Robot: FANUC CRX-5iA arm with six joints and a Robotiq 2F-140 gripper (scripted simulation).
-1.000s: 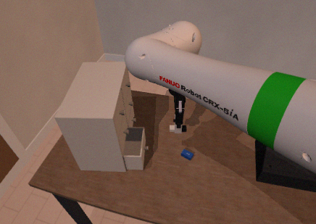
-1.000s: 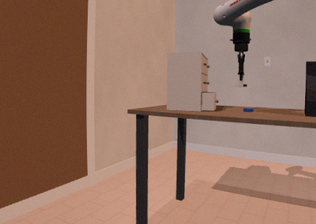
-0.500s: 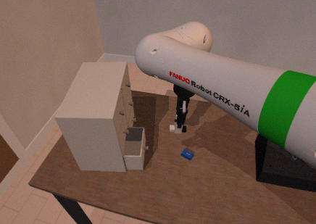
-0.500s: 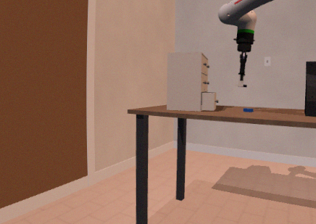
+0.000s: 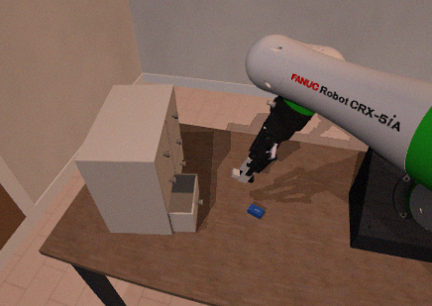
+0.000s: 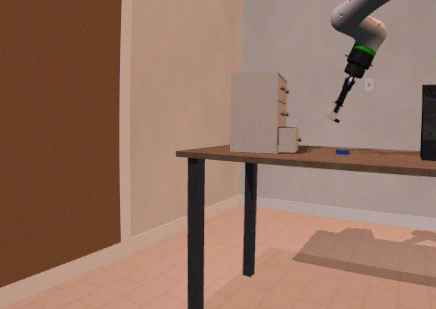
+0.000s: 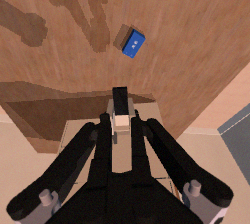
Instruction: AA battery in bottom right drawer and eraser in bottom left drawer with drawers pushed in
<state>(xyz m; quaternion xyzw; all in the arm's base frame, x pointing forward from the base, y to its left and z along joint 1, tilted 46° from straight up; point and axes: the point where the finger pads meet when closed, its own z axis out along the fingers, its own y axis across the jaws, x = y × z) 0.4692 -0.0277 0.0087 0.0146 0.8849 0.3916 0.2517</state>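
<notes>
My hand is 2 cm short of the eraser and 2 cm above it. From my hand the other things lie so: orange AA battery 31 cm ahead, 4 cm to the right, 15 cm below; blue AA battery 3 cm behind, 2 cm to the left, 16 cm below.
</notes>
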